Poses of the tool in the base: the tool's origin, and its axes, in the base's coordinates. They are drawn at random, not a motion.
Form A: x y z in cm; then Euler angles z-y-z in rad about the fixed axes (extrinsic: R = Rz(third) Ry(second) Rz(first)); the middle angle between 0 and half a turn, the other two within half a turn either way.
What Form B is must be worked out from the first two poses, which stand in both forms.
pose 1, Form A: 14.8 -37.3 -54.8 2.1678 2.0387 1.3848
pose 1, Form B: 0.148 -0.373 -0.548 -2.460 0.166 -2.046
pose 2, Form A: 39.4 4.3 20.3 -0.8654 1.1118 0.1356
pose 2, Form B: 0.394 0.043 0.203 -0.567 1.094 -0.267
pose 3, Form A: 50.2 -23.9 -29.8 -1.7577 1.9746 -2.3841
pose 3, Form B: 0.502 -0.239 -0.298 -2.935 -0.732 2.127
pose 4, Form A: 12.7 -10.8 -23.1 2.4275 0.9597 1.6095
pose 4, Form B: 0.127 -0.108 -0.231 -2.263 -0.032 -0.959
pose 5, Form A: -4.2 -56.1 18.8 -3.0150 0.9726 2.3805
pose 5, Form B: -0.042 -0.561 0.188 -0.910 -0.641 -0.791
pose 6, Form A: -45.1 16.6 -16.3 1.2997 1.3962 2.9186
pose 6, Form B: -0.451 0.166 -0.163 -2.759 -1.288 -0.898
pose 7, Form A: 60.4 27.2 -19.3 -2.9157 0.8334 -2.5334
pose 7, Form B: 0.604 0.272 -0.193 1.029 -0.653 0.562
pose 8, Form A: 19.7 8.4 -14.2 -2.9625 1.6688 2.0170
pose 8, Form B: 0.197 0.084 -0.142 -1.438 -0.444 -1.679
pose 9, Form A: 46.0 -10.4 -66.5 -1.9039 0.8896 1.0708
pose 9, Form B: 0.460 -0.104 -0.665 -0.664 0.382 -0.825
